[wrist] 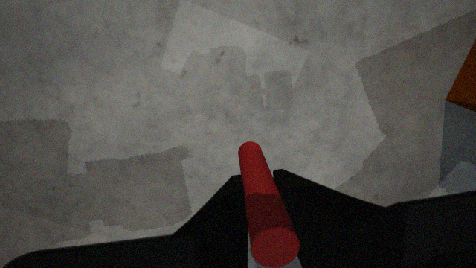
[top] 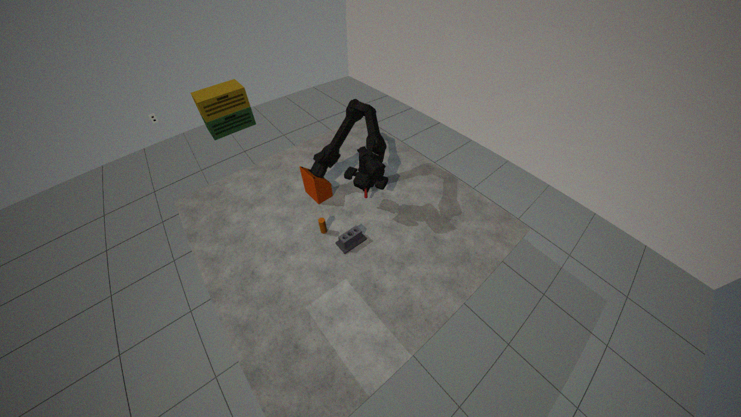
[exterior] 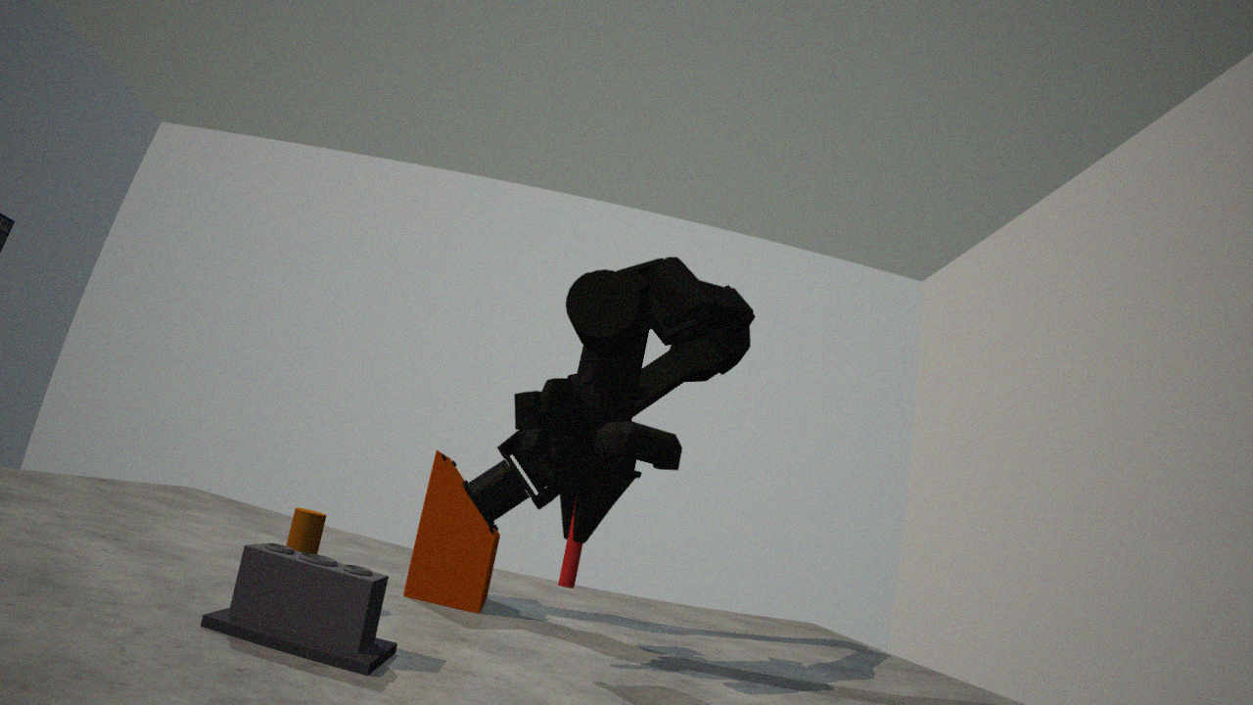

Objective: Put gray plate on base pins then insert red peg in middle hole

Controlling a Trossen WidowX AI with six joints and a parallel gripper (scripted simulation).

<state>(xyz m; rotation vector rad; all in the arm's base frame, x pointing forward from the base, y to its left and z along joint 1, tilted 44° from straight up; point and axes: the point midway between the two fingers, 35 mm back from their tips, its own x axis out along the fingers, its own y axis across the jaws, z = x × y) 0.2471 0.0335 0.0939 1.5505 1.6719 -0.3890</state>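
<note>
My gripper tip is now 19 cm to the left of the gray plate, 9 cm short of it and 6 cm above it. Also, from my gripper tip: small orange cylinder: 24 cm to the right, 7 cm below, 4 cm behind; red peg: right at my gripper tip.
</note>
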